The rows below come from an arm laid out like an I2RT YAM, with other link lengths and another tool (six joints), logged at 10 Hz.
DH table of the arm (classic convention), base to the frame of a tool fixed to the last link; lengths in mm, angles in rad. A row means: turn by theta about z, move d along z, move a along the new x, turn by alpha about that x. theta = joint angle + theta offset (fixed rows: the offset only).
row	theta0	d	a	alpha
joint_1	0	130.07	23.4	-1.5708
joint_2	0	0	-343.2	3.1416
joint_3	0.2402	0	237.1	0
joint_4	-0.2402	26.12	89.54	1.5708
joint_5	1.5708	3.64	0	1.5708
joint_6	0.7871	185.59	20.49	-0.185
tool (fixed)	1.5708	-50.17	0	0
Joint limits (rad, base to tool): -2.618..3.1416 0..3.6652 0..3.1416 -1.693..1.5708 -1.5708..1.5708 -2.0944..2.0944
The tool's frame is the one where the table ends.
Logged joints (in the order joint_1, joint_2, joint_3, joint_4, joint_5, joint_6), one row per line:
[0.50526 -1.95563 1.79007 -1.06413 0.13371 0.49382]
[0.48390 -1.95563 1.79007 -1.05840 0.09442 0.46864]
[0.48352 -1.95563 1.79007 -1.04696 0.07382 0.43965]
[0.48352 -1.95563 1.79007 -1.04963 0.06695 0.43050]
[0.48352 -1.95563 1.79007 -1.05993 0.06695 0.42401]
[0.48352 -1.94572 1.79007 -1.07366 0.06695 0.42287]
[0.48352 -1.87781 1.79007 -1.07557 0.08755 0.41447]
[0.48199 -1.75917 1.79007 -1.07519 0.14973 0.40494]
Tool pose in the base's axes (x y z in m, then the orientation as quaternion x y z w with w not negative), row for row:
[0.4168 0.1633 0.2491 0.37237 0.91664 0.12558 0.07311]
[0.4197 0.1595 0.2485 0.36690 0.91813 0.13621 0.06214]
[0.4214 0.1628 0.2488 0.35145 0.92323 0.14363 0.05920]
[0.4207 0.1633 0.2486 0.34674 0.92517 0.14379 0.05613]
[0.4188 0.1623 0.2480 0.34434 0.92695 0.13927 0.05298]
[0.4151 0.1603 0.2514 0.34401 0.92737 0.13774 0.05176]
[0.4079 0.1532 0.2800 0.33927 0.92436 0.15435 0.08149]
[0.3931 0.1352 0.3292 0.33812 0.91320 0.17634 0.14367]
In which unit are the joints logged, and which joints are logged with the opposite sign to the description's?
The joints are logged in radians. Opposite sign: joint_2.
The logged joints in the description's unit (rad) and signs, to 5 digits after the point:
[0.50526 1.95563 1.79007 -1.06413 0.13371 0.49382]
[0.48390 1.95563 1.79007 -1.05840 0.09442 0.46864]
[0.48352 1.95563 1.79007 -1.04696 0.07382 0.43965]
[0.48352 1.95563 1.79007 -1.04963 0.06695 0.43050]
[0.48352 1.95563 1.79007 -1.05993 0.06695 0.42401]
[0.48352 1.94572 1.79007 -1.07366 0.06695 0.42287]
[0.48352 1.87781 1.79007 -1.07557 0.08755 0.41447]
[0.48199 1.75917 1.79007 -1.07519 0.14973 0.40494]

